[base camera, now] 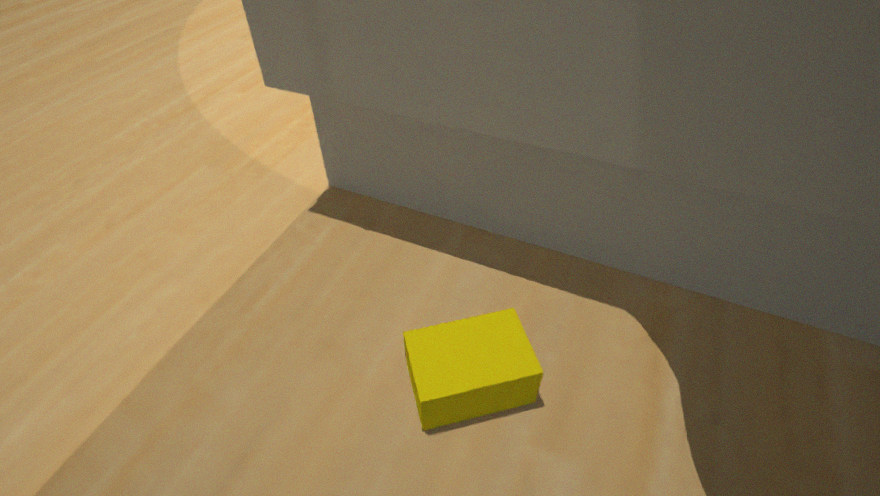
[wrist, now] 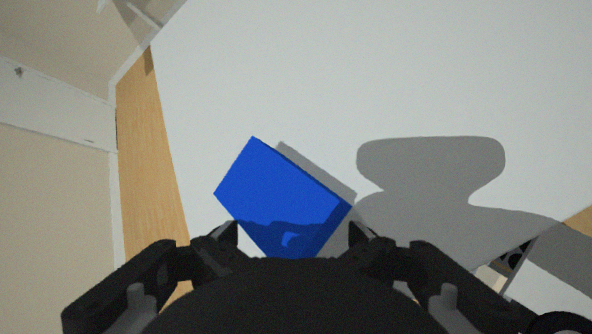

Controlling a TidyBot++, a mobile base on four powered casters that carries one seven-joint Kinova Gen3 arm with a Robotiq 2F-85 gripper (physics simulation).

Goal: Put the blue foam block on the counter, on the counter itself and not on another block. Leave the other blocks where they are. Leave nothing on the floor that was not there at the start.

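Frame: origin at the arm's base, x ahead, y left, z up, level; centimetres.
Seen in the pictures: gripper, between the fingertips: (wrist: 293,233).
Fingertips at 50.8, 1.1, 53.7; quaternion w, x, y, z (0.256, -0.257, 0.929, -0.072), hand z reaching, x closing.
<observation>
Offsets run from my fingertips to a thing's top centre, as dx, dy, dz. "spot": to the spot under its first point. Level surfaces: height alone.
The blue foam block @[+2.4, -1.4, +2.2] (wrist: 280,185) lies flat on the white counter top @[dz -2.3] (wrist: 400,75) in the wrist view, turned at an angle, with a narrow shadow along its far right edge. My gripper (wrist: 293,233) is open above the block's near part, with a fingertip on each side and a gap between each finger and the block. The block's nearest corner is hidden by the gripper body. The blue block does not show in the base camera view.
A yellow block @[-20.7, -3.3, -88.8] (base camera: 474,363) lies on the wooden floor @[dz -93.3] (base camera: 277,369) in front of a grey upright face @[spot: -10.7, -9.4, -75.9] (base camera: 554,123). In the wrist view, the counter's left edge borders the wooden floor (wrist: 145,175), and part of the robot base (wrist: 515,260) shows at lower right.
</observation>
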